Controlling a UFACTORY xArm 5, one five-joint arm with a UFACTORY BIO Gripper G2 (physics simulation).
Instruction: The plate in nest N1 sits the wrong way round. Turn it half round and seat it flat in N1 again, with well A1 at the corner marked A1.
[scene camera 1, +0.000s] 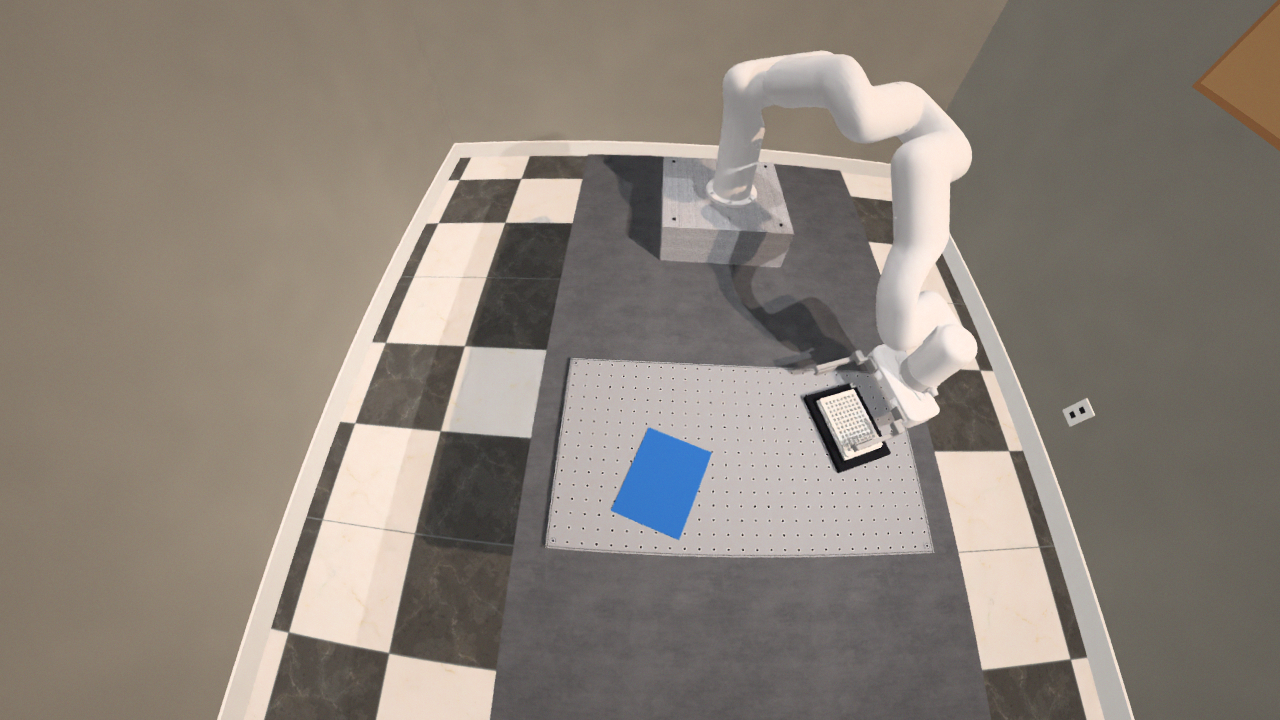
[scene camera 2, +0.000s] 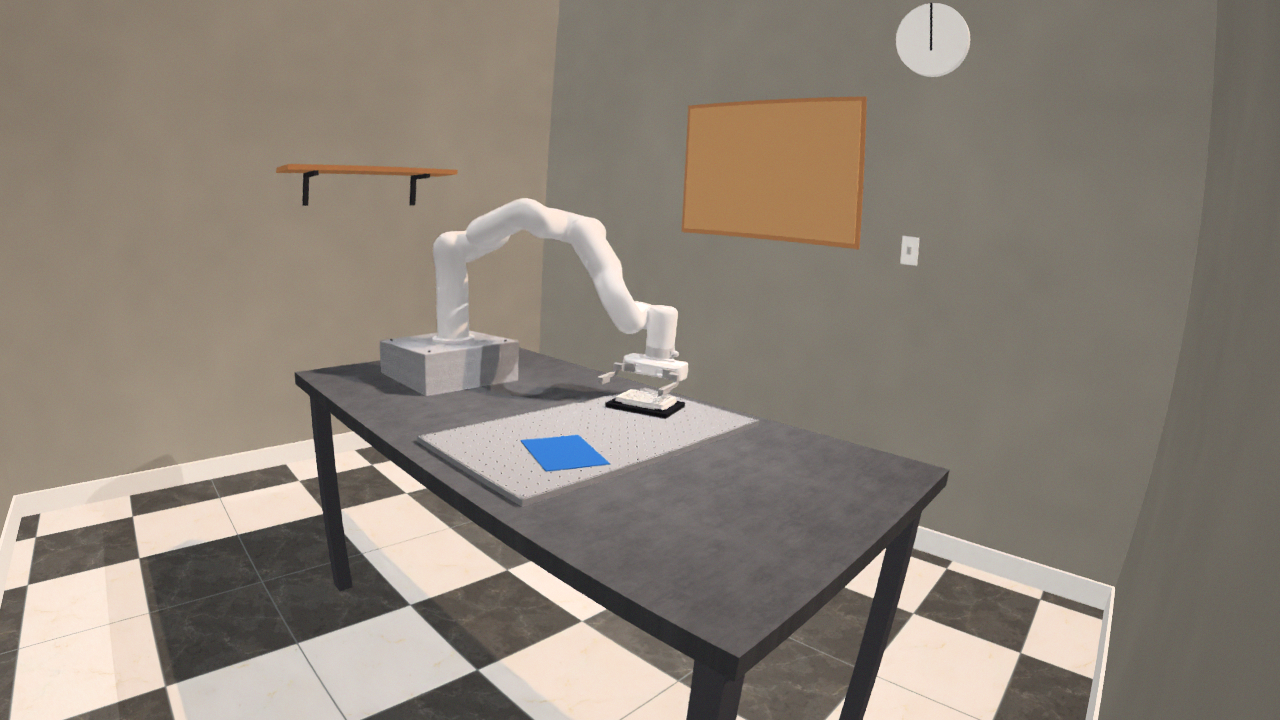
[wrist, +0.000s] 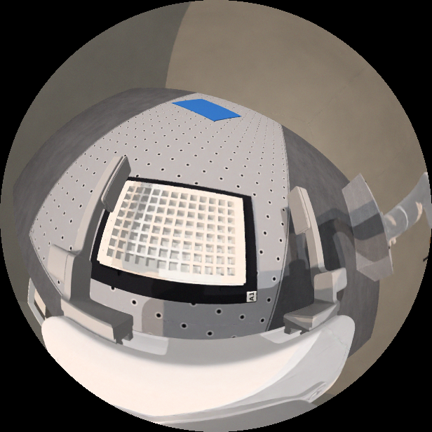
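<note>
The white plate with its grid of wells lies in the black nest and looks flat. The A1 label is at the nest's lower right corner in the wrist view. Which corner of the plate holds well A1 cannot be made out. My gripper is wide open and empty, low above the plate. In the wrist view its left finger overlaps the plate's upper left edge, and its right finger stands out past the nest's right side.
The nest stands on a grey perforated board. A flat blue rectangle lies on the same board, away from the nest. The arm's base block stands at the back of the table.
</note>
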